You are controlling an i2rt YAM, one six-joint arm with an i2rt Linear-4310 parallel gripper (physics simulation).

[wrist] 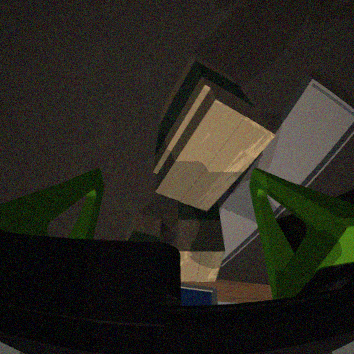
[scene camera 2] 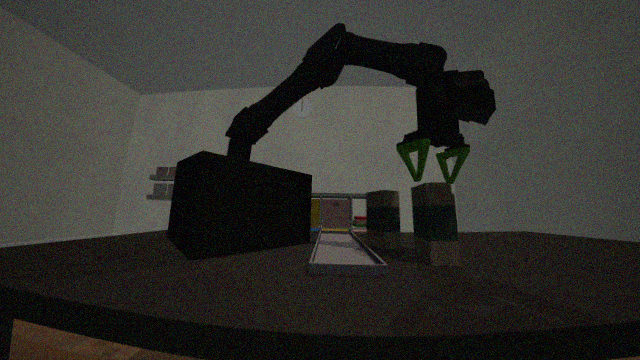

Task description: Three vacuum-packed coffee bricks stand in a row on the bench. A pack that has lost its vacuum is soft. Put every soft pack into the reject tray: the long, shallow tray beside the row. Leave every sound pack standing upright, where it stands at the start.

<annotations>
gripper: wrist; scene camera 2
same spot on gripper: (scene camera 2: 456,143) = (wrist: 84,244)
</annotations>
